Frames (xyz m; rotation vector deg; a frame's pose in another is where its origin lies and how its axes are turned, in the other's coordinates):
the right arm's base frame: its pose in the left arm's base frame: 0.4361 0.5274 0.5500 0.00 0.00 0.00
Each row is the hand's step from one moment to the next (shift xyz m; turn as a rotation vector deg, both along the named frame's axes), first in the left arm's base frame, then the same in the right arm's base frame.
Working: the left arm's base frame: its pose in the right arm's base frame: -0.4361 -0.5274 -0.5500 0.00 0.00 0.00

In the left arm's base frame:
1: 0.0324 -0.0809 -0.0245 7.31 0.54 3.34
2: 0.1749 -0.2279 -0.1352 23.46 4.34 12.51
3: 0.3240 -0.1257 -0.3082 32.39 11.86 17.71
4: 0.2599 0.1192 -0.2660 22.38 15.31 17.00
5: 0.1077 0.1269 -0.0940 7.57 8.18 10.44
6: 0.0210 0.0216 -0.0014 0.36 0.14 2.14
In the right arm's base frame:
1: 0.0324 -0.0809 -0.0245 7.31 0.54 3.34
2: 0.1749 -0.2279 -0.1352 23.46 4.34 12.51
3: 0.3240 -0.1257 -0.3082 32.39 11.86 17.71
4: 0.2599 0.1192 -0.2660 22.38 15.31 17.00
5: 0.1077 0.1269 -0.0940 7.57 8.18 10.44
6: 0.0210 0.0216 -0.0014 0.36 0.14 2.14

